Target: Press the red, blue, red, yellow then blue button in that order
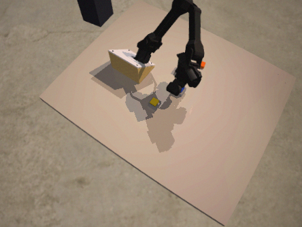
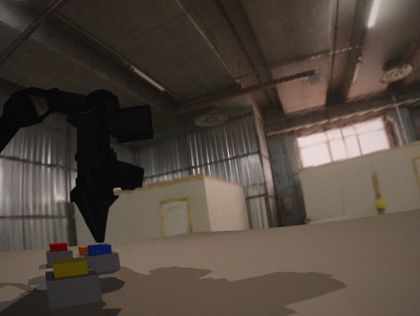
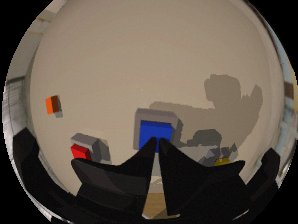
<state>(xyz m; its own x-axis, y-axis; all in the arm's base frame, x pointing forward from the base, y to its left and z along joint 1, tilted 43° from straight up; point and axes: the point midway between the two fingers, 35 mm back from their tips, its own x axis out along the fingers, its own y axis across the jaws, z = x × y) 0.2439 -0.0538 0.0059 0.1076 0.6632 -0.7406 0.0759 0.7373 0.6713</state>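
Right now my gripper tip is 12 cm to the right of the red button, 5 cm past it and 1 cm above it. Also, from my gripper tip: blue button 1 cm below; yellow button 13 cm to the right, 7 cm behind, 1 cm below; small orange block 21 cm to the left, 3 cm below, 3 cm ahead.
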